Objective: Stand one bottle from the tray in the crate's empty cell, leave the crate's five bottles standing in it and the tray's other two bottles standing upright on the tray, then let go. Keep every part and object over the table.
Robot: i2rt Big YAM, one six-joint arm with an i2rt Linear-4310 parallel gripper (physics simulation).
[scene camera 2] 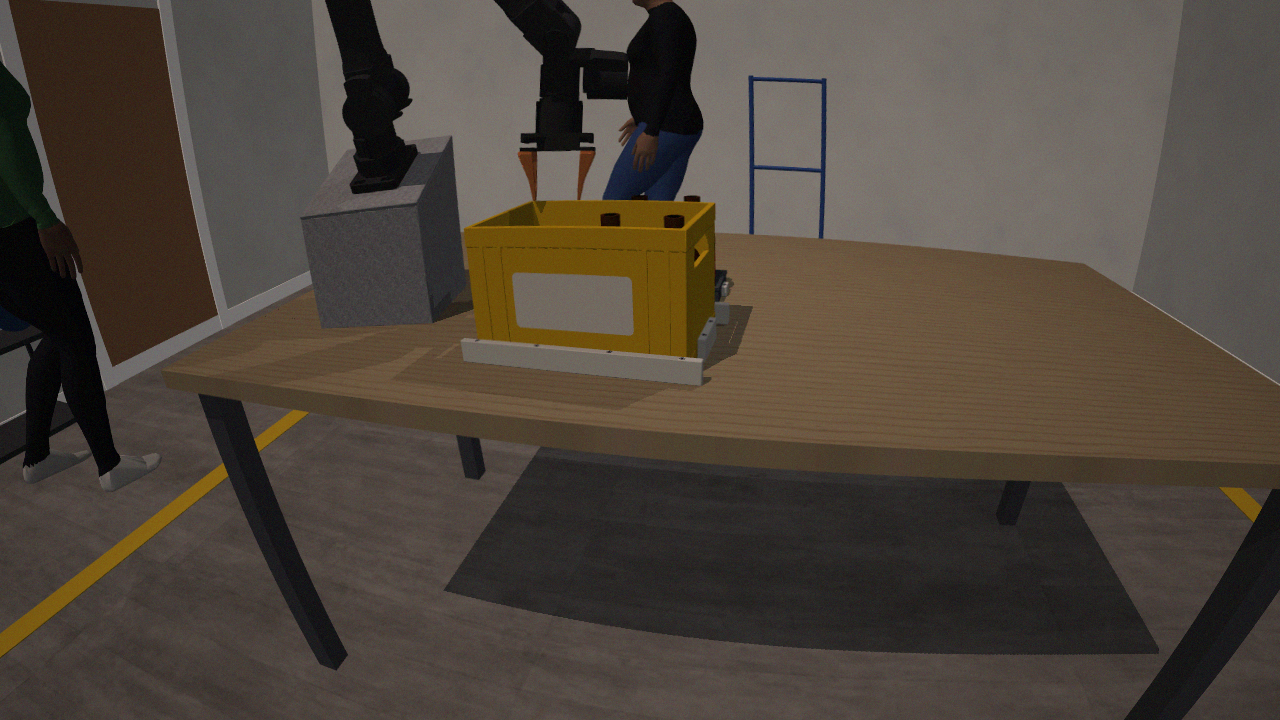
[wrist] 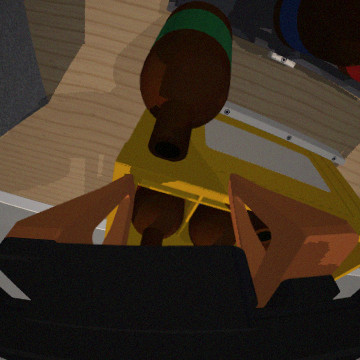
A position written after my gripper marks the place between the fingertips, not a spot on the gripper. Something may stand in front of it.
I see my gripper (scene camera 2: 556,200) and a red-labelled bottle (wrist: 156,215).
My gripper also shows in the wrist view (wrist: 181,181).
